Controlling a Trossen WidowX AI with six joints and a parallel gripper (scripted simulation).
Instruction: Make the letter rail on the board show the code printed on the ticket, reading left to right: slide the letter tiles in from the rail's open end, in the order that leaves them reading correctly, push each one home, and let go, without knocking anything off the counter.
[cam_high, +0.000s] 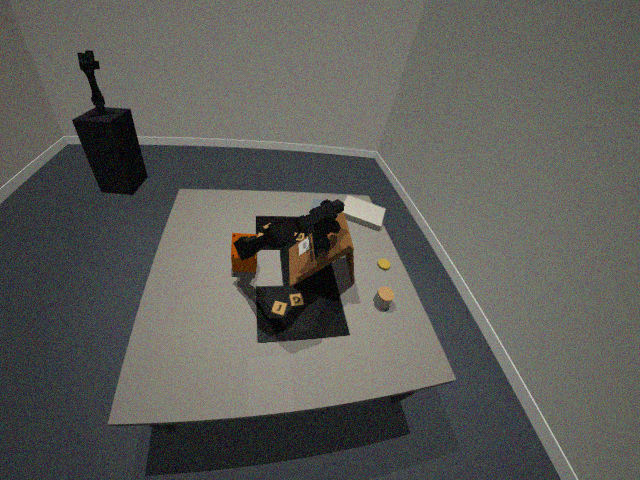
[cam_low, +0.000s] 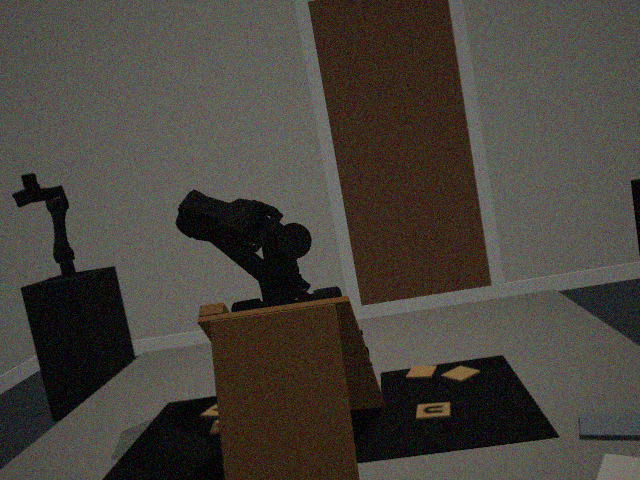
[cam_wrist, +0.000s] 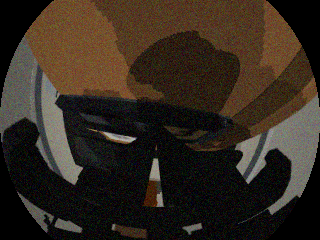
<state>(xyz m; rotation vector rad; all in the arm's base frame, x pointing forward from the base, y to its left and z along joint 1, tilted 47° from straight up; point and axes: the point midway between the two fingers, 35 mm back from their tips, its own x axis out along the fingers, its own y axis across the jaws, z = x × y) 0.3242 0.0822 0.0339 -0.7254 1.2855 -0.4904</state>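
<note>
Now: gripper tip 8 cm above the white ticket, 7 cm to the right of it and 6 cm past it. The rest, counted from my gripper tip: yellow disc 38 cm ahead, 16 cm below, 6 cm to the left; black mat 17 cm below, 13 cm behind, 1 cm to the right; grey-blue card 52 cm to the left, 16 cm below, 3 cm ahead.
</note>
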